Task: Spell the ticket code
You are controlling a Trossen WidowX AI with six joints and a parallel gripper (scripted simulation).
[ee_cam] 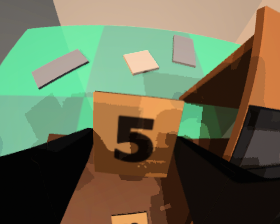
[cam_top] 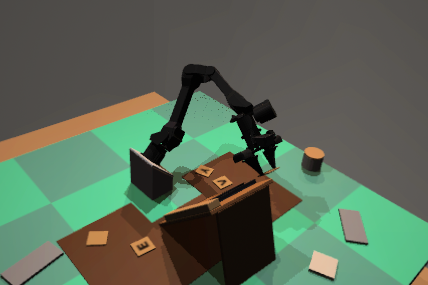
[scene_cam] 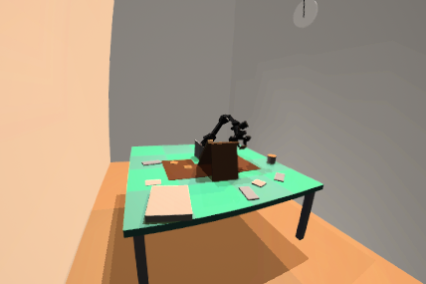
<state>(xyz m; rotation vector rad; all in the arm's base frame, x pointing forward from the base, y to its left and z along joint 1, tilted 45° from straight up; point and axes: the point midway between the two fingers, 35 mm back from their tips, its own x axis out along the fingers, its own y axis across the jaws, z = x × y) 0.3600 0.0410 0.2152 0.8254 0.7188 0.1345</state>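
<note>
Now: gripper tip 10 cm past the white ticket, 19 cm to the left of it and 8 cm above it. The rest, counted from my gripper tip: large beige slab: 27 cm ahead, 67 cm to the right, 17 cm below; then mat: 19 cm behind, 20 cm to the right, 18 cm below.
</note>
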